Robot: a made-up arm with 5 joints.
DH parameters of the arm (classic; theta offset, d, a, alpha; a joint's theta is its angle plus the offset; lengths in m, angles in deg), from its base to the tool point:
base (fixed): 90 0.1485 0.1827 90
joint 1: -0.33 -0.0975 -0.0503 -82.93
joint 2: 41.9 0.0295 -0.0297 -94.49
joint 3: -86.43 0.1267 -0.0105 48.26
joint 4: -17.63 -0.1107 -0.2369 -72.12
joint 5: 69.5 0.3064 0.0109 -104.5
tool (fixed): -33.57 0.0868 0 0
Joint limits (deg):
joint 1: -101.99..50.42
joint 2: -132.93..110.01
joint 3: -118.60..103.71
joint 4: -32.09..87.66
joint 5: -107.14..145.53
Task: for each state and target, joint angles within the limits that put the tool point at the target. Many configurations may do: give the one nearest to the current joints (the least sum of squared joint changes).
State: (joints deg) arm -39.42 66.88 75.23 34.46 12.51
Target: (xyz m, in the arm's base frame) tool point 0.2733 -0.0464 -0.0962
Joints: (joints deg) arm -23.09 74.77 70.44 27.18 11.04
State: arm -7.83 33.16 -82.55 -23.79 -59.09
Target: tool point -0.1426 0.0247 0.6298
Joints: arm -31.39 34.01 -75.74 -30.12 -81.61
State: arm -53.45 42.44 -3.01 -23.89 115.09
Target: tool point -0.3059 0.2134 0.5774
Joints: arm -82.71 36.64 -10.42 -32.09 132.81
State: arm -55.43 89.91 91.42 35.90 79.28
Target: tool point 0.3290 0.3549 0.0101
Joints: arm -25.00 110.01 103.71 31.56 37.34
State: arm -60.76 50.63 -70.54 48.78 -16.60
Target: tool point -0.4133 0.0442 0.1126
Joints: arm -72.87 54.05 -66.23 87.66 -27.62
